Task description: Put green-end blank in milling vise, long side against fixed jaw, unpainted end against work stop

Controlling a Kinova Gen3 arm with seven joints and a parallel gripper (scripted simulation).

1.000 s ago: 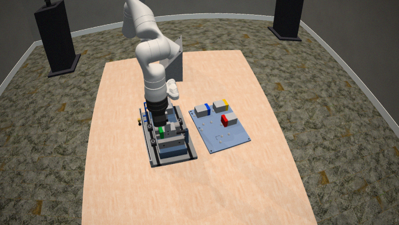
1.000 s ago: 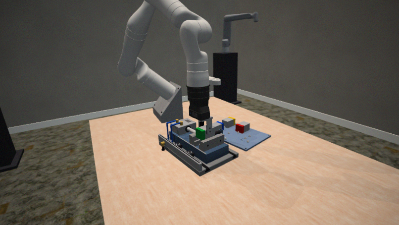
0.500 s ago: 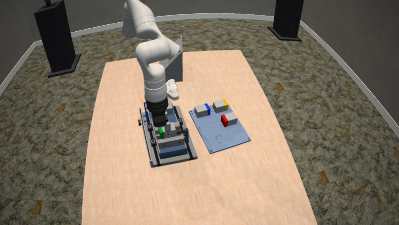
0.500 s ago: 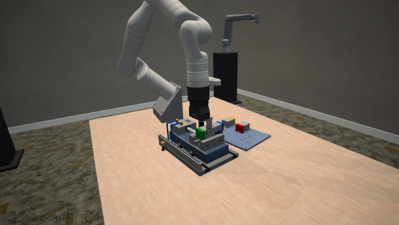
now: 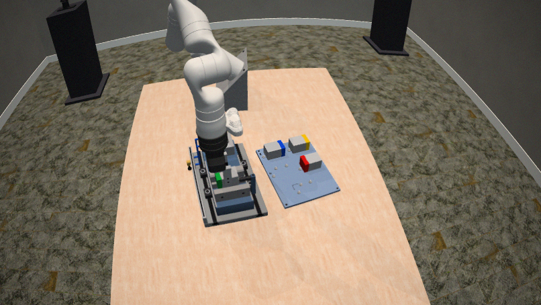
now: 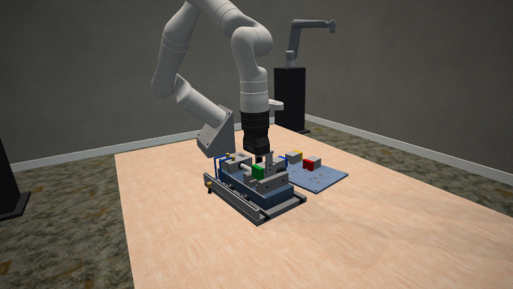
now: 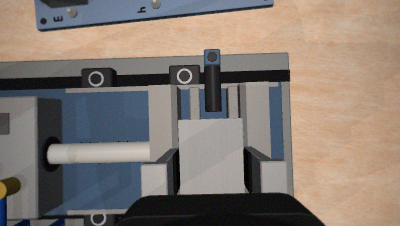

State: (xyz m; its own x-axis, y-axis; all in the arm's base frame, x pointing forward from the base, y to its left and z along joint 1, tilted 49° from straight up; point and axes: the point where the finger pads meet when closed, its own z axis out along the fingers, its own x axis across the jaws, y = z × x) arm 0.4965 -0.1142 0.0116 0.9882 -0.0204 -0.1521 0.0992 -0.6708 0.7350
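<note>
The green-ended blank lies 20 mm below my hand. Round my hand: vise ram: 90 mm behind, 50 mm below; fixed jaw: 30 mm ahead, 10 mm to the left, 50 mm below; black work stop rod: 50 mm to the left, 40 mm below.
</note>
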